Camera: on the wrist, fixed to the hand. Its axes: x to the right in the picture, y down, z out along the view.
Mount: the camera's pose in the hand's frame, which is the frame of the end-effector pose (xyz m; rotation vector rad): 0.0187 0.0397 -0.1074 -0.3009 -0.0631 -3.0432
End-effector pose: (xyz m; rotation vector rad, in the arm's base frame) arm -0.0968 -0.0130 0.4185 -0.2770 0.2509 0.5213
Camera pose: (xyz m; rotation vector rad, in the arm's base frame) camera -0.1194 -0.0061 0.3049 -0.5788 -0.4684 -2.4570
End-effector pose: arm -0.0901 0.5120 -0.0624 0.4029 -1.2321 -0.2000
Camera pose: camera 0.0146 0.5619 -0.0594 -1.5120 -0.4720 2.5896
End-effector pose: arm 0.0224 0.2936 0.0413 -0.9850 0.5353 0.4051
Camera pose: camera -0.0103 0.2221 -0.0440 -0.9793 -1.3720 -2.2011
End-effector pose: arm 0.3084 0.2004 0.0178 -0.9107 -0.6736 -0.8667
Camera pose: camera 0.3663 0.1130 -0.0320 -0.5217 1.0181 1.9883
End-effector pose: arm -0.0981 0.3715 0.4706 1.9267 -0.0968 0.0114
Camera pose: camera -0.0782 0.4570 0.5464 0.0562 2.3594 -1.7274
